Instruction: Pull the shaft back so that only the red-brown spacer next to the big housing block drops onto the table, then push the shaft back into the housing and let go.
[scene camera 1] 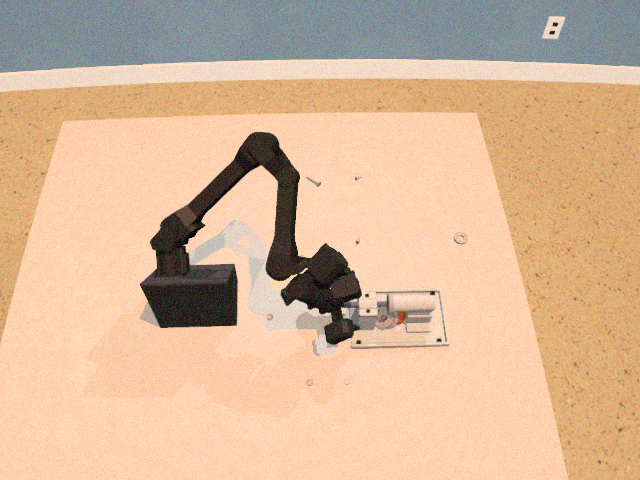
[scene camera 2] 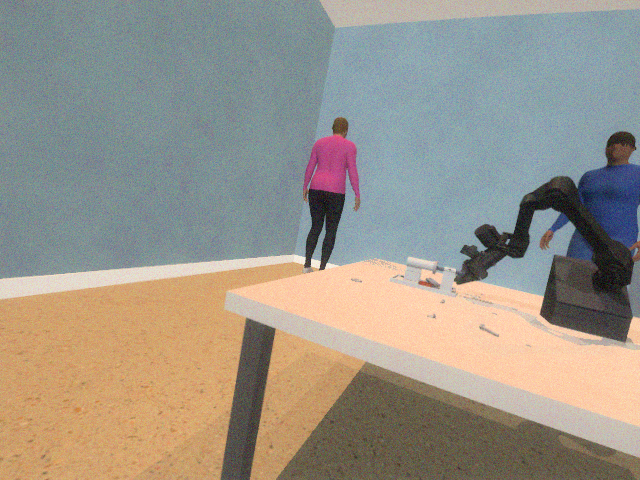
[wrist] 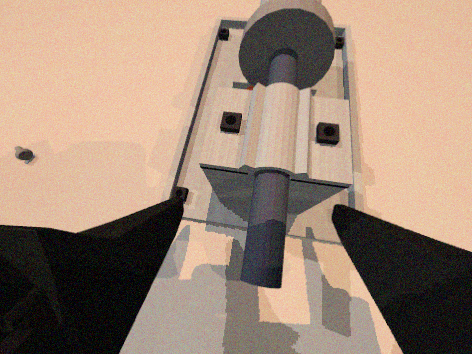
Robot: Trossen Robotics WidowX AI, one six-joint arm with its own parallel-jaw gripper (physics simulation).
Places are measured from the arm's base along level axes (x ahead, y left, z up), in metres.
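Pixels of known places: gripper, fingertip midpoint: (scene camera 1: 354,311) (scene camera 2: 455,282) (wrist: 257,207); arm's base, link origin: (scene camera 1: 172,273) (scene camera 2: 605,284).
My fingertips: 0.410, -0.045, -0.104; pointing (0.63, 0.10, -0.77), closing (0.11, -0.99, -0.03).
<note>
For each thing: its top centre in the pictures, then the offset to it from my fingertips, as dx, dy, dz. "spot": a spot on its surface instead.
- grey-blue shaft, surface spot: (wrist: 270,225) spot: -0.014, -0.003, +0.045
- big round housing, surface spot: (wrist: 286,35) spot: +0.073, -0.001, +0.051
- orange-red piece, top centre: (scene camera 1: 395,313) (scene camera 2: 425,282) +0.099, +0.003, -0.025
- pale disc-like piece, top centre: (scene camera 1: 385,314) +0.070, -0.010, -0.002
- large washer, top centre: (scene camera 1: 461,237) +0.298, +0.228, -0.037
- long bolt, top centre: (scene camera 2: 490,325) (scene camera 1: 313,177) -0.087, +0.425, -0.025
The grey-blue shaft (scene camera 1: 382,304) (wrist: 270,225) passes through the small bearing block (scene camera 1: 367,304) (wrist: 277,130) and enters the big round housing (scene camera 1: 412,302) (scene camera 2: 422,265) (wrist: 286,35). No spacer shows around the bare stretch of shaft between them. An orange-red piece (scene camera 1: 401,317) (scene camera 2: 426,283) lies low under the housing, with a pale disc-like piece (scene camera 1: 386,321) beside it. Whether either is the red-brown spacer is unclear. My gripper (scene camera 2: 459,280) (wrist: 257,207) is open wide. Its fingers stand apart on both sides of the shaft's free end, touching neither side.
The base plate (scene camera 1: 382,341) (wrist: 220,65) carries the block and housing, with dark screws at its corners. A large washer (scene camera 1: 460,238), a long bolt (scene camera 1: 313,181) (scene camera 2: 489,330), small screws (scene camera 1: 357,178) (scene camera 1: 357,241) and small rings (scene camera 1: 309,382) (scene camera 1: 346,381) lie about. Two people stand beyond the table.
</note>
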